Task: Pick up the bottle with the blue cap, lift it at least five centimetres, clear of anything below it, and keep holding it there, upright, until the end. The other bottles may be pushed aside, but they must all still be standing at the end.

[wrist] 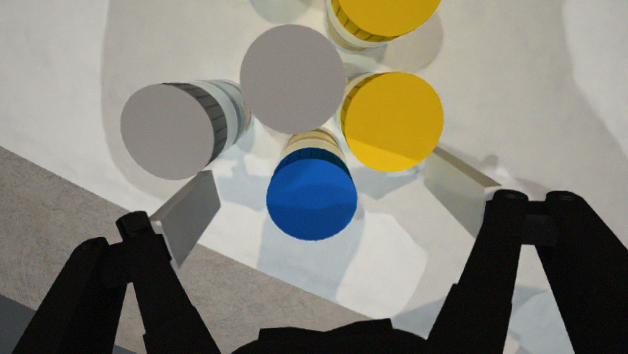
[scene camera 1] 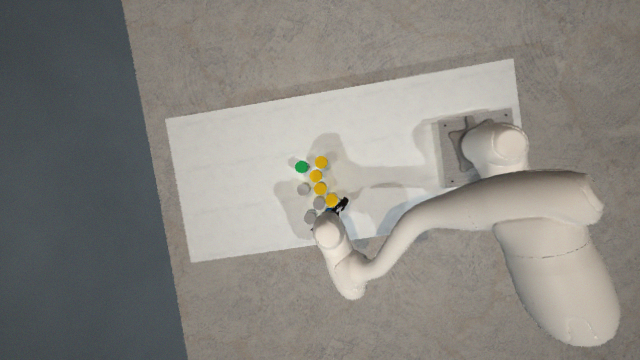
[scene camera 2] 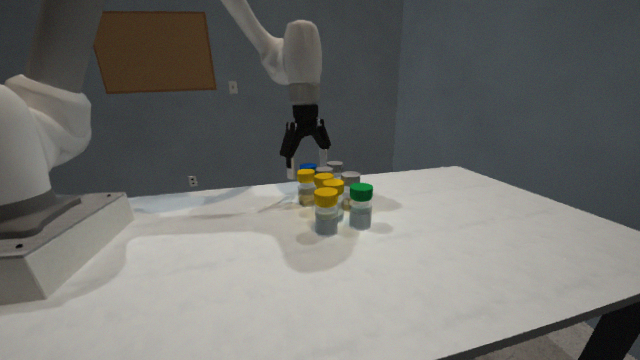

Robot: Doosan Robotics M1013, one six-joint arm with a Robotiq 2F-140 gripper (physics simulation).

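Pixels of known places: gripper, fingertip midpoint: (wrist: 319,177); arm's base at its link origin: (scene camera 2: 7,222).
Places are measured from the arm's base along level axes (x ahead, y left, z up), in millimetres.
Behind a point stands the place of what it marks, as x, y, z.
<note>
The blue-capped bottle (scene camera 1: 329,210) (scene camera 2: 308,166) {678, 63, 7} (wrist: 312,200) {681, 74, 7} stands upright at the end of the cluster. My gripper (scene camera 1: 328,217) {679, 67, -15} (scene camera 2: 307,169) {679, 67, -15} (wrist: 319,177) {679, 67, -15} is open and empty, pointing down, with its fingertips on either side of the blue cap, at about cap height. In the wrist view a gray-capped bottle (wrist: 167,131) {770, 60, 7} stands close to the left fingertip, and a yellow-capped bottle (scene camera 1: 331,200) {654, 18, 7} (scene camera 2: 306,176) {646, -8, -1} (wrist: 392,122) {656, 17, 7} is close to the right fingertip. Another gray-capped bottle (scene camera 1: 319,203) {709, 13, 7} (wrist: 293,79) {712, 13, 7} stands right behind the blue one. The blue bottle's lower body is mostly hidden.
Further yellow-capped bottles (scene camera 1: 320,188) (scene camera 2: 326,197), a third gray-capped bottle (scene camera 1: 303,189) {754, -69, 7} (scene camera 2: 350,177) {743, -91, 6} and a green-capped bottle (scene camera 1: 301,167) {730, -163, 7} (scene camera 2: 361,192) {716, -188, 3} stand upright in the cluster. The white table's (scene camera 1: 225,150) {1059, -366, -98} long edge runs near the blue bottle. The robot base is at the table's other end.
</note>
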